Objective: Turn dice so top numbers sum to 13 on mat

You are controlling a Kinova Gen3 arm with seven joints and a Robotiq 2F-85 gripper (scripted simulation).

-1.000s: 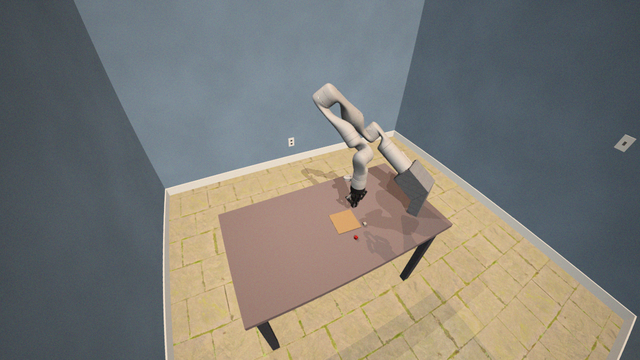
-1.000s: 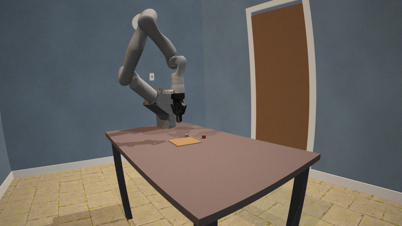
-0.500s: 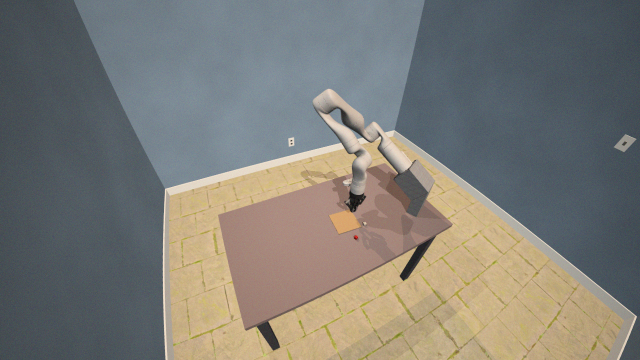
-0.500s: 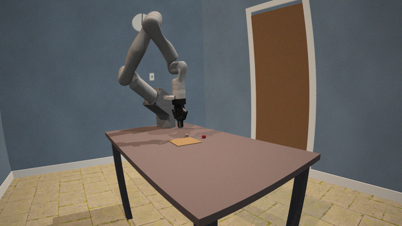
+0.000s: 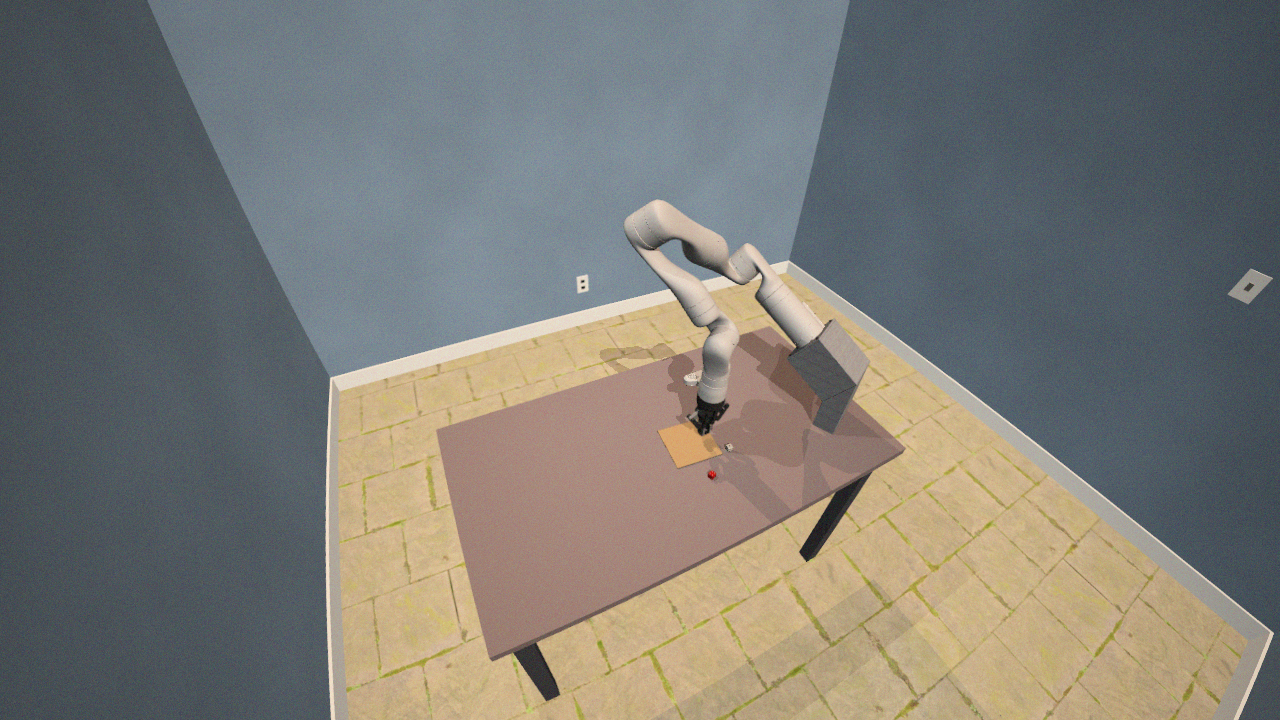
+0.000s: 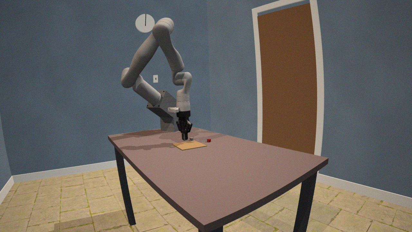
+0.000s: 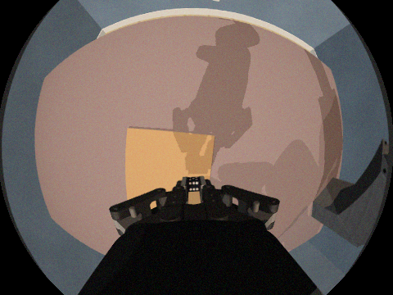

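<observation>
My gripper is now 4 cm short of the tan mat, 1 cm to the left of it and 4 cm above it. From my hand the other things lie so: red die 8 cm ahead, 10 cm to the left, 3 cm below.
</observation>
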